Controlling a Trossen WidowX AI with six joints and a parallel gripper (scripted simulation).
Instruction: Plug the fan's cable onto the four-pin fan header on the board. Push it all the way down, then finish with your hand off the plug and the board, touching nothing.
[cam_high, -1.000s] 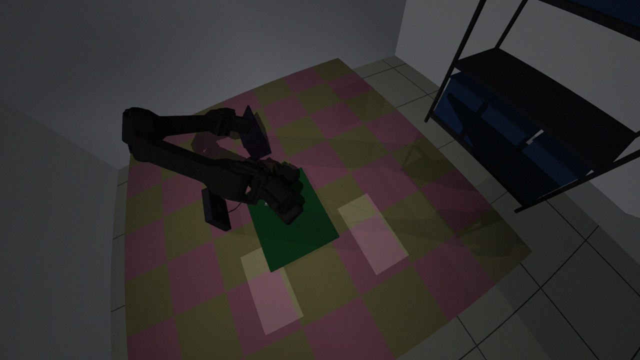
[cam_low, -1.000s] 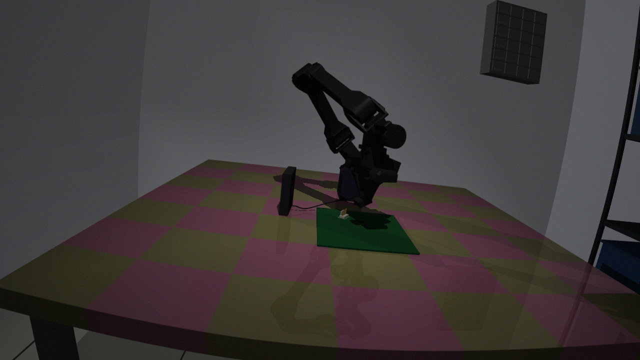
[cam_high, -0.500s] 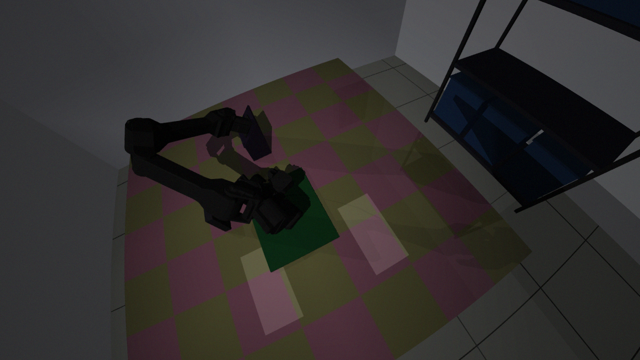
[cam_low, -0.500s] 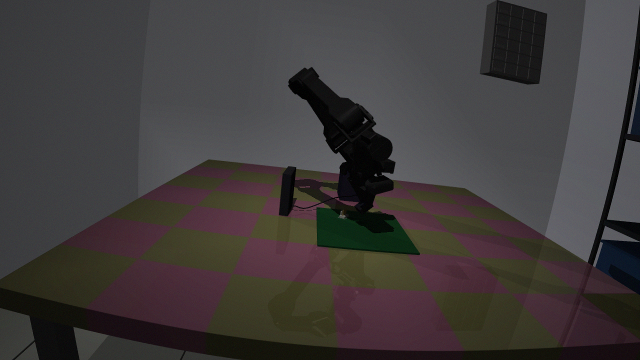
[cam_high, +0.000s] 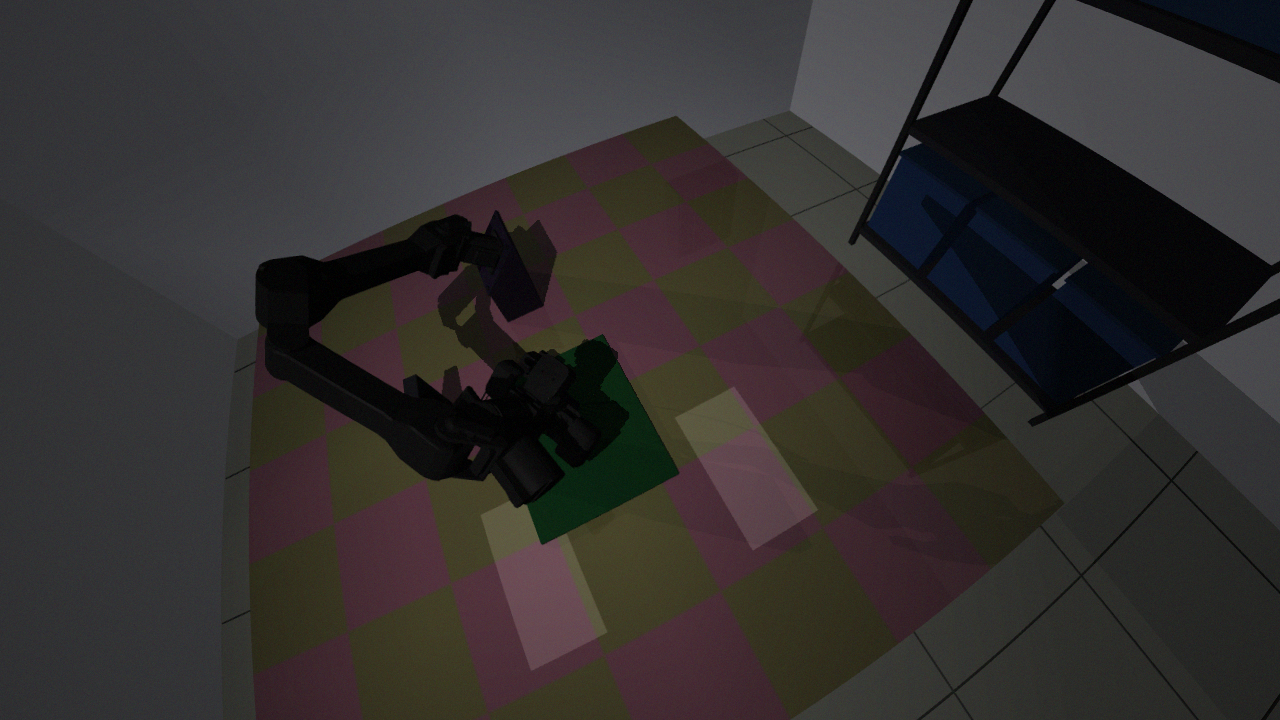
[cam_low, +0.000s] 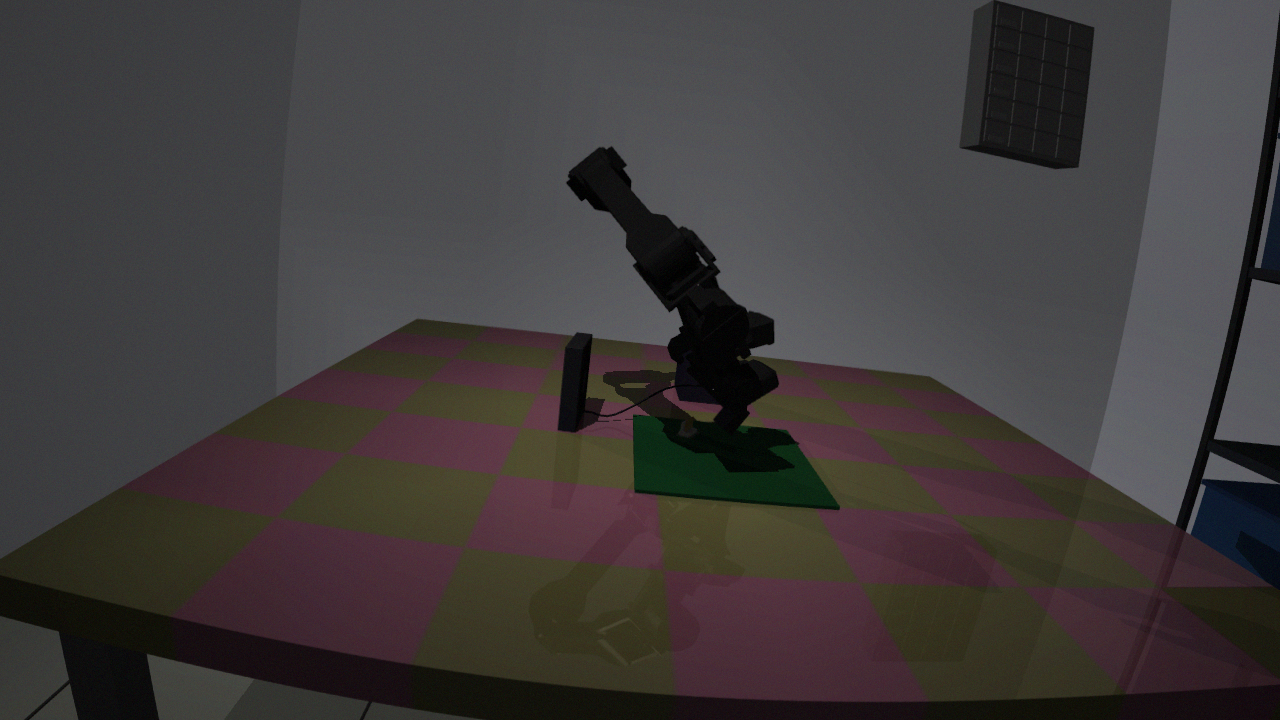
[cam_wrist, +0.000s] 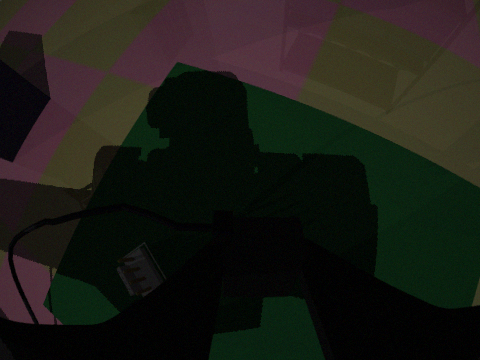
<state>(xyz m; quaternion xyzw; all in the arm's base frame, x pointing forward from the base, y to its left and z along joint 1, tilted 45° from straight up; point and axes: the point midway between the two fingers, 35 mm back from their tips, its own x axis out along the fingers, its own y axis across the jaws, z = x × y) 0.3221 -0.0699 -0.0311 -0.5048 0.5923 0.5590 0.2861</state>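
Now: the green board 20 mm ahead of my gripper tip, 10 mm to the right of it and 70 mm below it. From my gripper tip the other things lie so: black cable: 20 mm behind; then dark fan plug: 10 mm to the right; then fan: 100 mm behind, 210 mm to the right.
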